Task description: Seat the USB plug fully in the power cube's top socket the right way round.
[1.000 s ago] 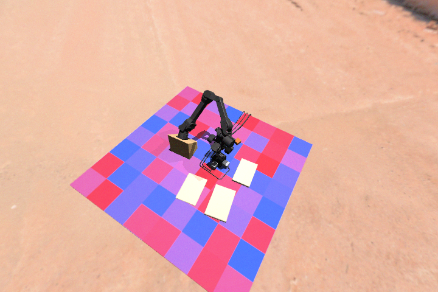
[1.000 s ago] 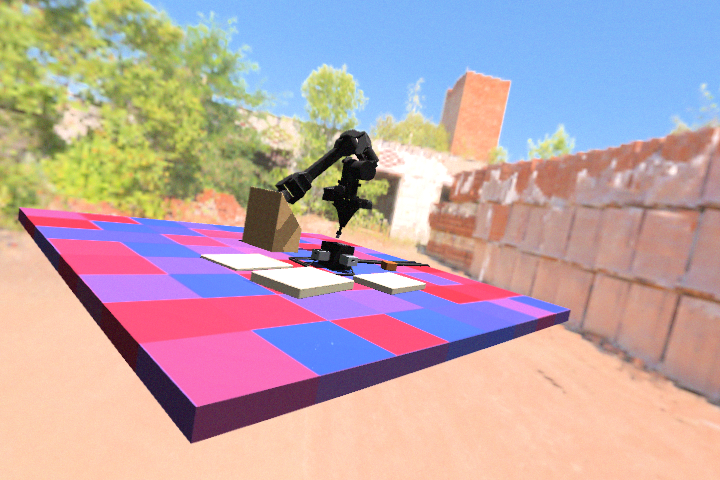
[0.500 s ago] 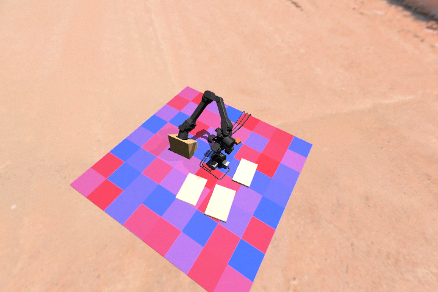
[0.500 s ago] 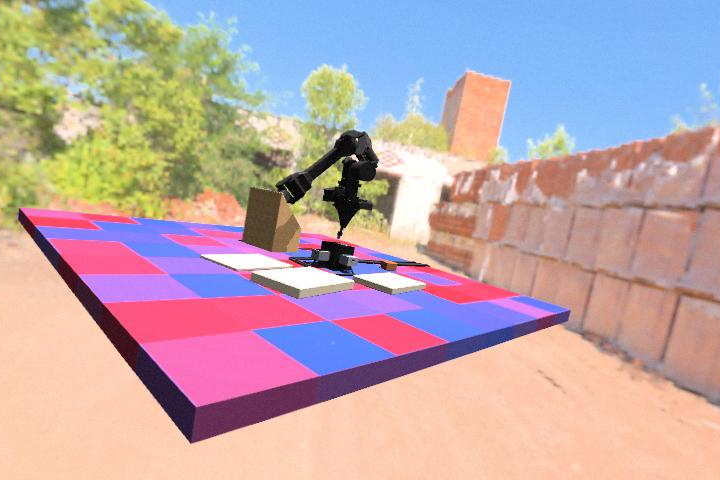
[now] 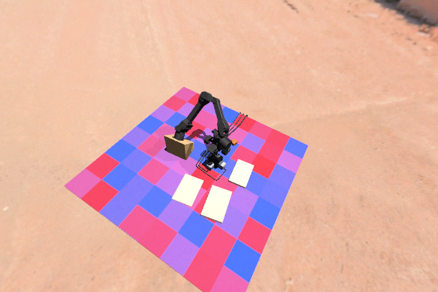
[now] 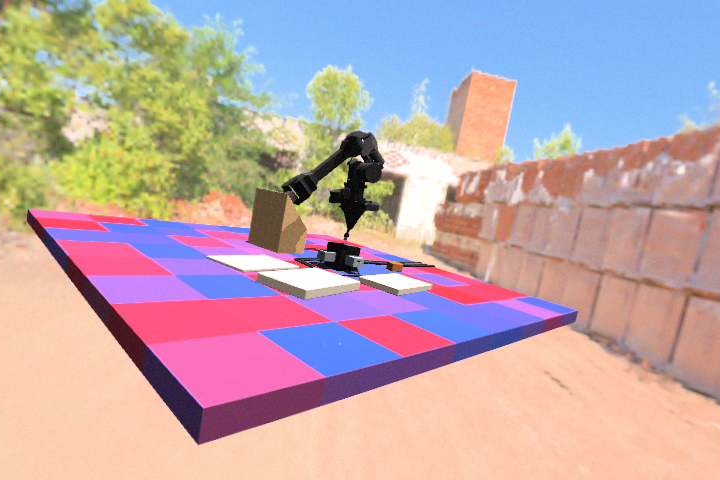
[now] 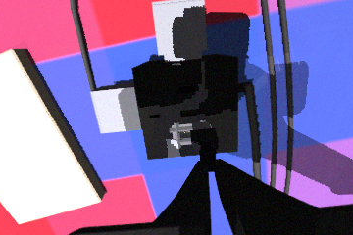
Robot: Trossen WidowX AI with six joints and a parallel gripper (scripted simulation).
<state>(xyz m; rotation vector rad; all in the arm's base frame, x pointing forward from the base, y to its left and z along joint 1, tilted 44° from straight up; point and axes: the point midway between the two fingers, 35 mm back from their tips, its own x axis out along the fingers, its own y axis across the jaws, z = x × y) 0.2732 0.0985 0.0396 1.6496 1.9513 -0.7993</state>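
The silver USB socket is 1 cm ahead of my gripper tip and 6 cm below it. From my gripper tip the other things lie so: dark USB plug (1 cm to the right, 2 cm below); then small orange block (1 cm ahead, 23 cm to the left, 11 cm below).
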